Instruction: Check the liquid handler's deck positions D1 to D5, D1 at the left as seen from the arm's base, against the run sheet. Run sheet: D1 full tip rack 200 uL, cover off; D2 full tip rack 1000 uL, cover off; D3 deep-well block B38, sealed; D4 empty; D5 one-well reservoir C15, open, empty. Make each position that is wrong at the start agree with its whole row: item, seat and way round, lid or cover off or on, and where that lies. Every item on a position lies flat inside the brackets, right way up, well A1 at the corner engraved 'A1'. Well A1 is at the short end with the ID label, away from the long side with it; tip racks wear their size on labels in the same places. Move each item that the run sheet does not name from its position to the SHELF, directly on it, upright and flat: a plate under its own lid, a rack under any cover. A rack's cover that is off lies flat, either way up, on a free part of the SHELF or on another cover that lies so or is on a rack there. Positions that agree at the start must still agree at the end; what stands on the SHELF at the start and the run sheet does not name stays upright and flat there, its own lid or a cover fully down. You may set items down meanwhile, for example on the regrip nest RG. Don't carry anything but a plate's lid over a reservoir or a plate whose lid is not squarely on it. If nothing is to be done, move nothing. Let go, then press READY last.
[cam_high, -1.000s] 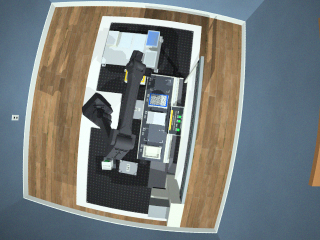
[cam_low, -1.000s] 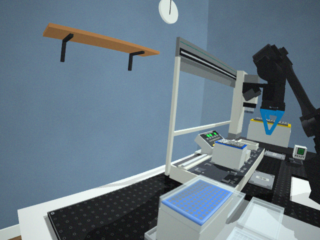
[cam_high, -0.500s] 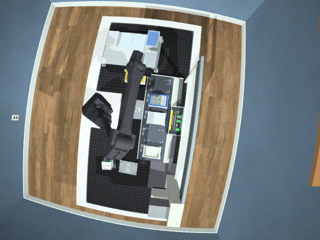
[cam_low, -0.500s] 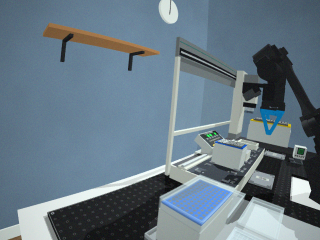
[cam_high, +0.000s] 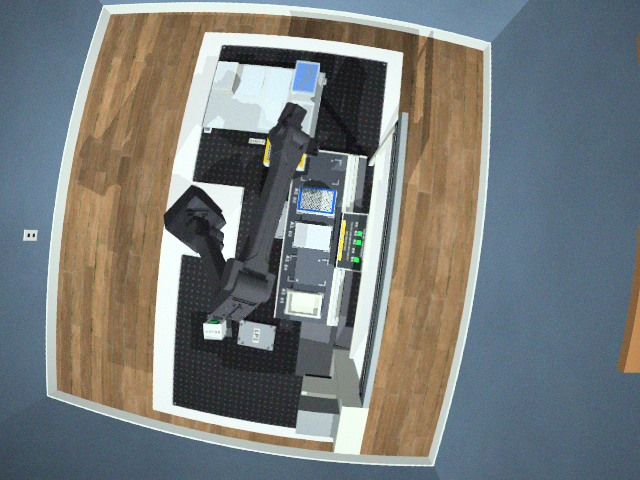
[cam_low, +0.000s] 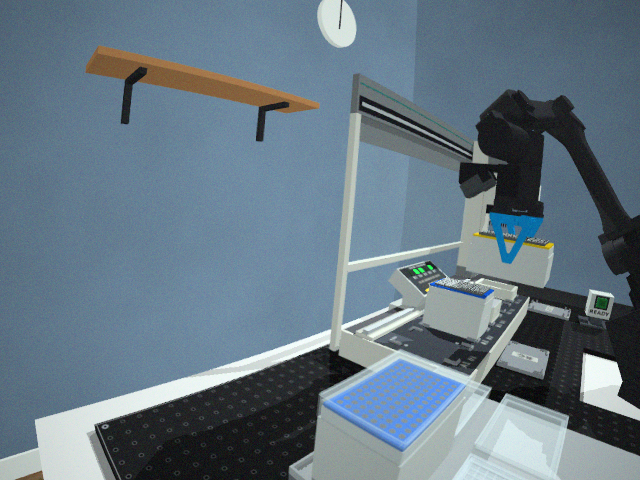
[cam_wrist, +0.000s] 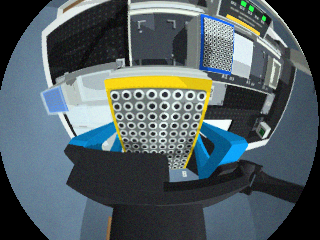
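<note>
Now: hand 9 cm short of the blue-rimmed tip rack, 14 cm to the left of it and 13 cm above it. From my hand the other things lie so: regrip nest: 7 cm behind, 19 cm to the right, 25 cm below; frame post: 31 cm ahead, 2 cm to the left, 2 cm below; yellow-rimmed tip rack: 1 cm behind, 1 cm above.
</note>
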